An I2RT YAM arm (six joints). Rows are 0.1 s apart.
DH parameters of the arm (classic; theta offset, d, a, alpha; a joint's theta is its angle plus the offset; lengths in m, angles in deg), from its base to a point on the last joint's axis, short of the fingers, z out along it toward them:
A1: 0 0.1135 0.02 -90
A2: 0 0 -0.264 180
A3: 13.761 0 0.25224 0
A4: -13.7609 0 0.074 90
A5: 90 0 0 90
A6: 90 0.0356 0 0
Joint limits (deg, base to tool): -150..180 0..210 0..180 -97..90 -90..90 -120..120
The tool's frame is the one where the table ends.
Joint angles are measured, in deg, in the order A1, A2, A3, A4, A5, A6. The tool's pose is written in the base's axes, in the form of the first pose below.
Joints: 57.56, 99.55, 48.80, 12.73, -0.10, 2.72
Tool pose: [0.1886 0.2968 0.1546], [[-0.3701 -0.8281 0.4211], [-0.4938 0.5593 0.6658], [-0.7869 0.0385 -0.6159]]
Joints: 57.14, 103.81, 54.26, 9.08, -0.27, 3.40
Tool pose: [0.2012 0.3117 0.1512], [[-0.4015 -0.8196 0.4088], [-0.5122 0.5710 0.6416], [-0.7592 0.0482 -0.6490]]
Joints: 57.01, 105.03, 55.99, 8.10, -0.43, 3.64
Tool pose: [0.2051 0.3165 0.1510], [[-0.4095 -0.8175 0.4050], [-0.5142 0.5735 0.6377], [-0.7536 0.0529 -0.6552]]
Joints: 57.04, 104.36, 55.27, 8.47, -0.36, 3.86
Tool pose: [0.2035 0.3143 0.1520], [[-0.4101 -0.8159 0.4077], [-0.5087 0.5756 0.6403], [-0.7570 0.0552 -0.6510]]
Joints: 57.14, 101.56, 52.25, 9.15, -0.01, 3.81
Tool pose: [0.1964 0.3040 0.1548], [[-0.4050 -0.8150 0.4145], [-0.5045 0.5773 0.6421], [-0.7626 0.0509 -0.6449]]
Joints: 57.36, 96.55, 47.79, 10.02, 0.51, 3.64
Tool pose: [0.1848 0.2880 0.1625], [[-0.3901 -0.8152 0.4282], [-0.4913 0.5775 0.6520], [-0.7788 0.0440 -0.6258]]
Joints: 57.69, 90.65, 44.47, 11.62, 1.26, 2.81
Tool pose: [0.1750 0.2753 0.1801], [[-0.3438 -0.8194 0.4587], [-0.4519 0.5725 0.6841], [-0.8232 0.0279 -0.5671]]
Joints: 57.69, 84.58, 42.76, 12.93, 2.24, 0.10
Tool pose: [0.1688 0.2643 0.2047], [[-0.2597 -0.8258 0.5007], [-0.4073 0.5637 0.7185], [-0.8756 -0.0174 -0.4828]]
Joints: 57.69, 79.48, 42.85, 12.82, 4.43, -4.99
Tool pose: [0.1650 0.2558 0.2308], [[-0.1450 -0.8206 0.5528], [-0.3915 0.5607 0.7296], [-0.9087 -0.1106 -0.4025]]
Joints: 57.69, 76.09, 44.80, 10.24, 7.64, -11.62
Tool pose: [0.1638 0.2502 0.2545], [[-0.0327 -0.7942 0.6068], [-0.4252 0.5605 0.7107], [-0.9045 -0.2348 -0.3560]]
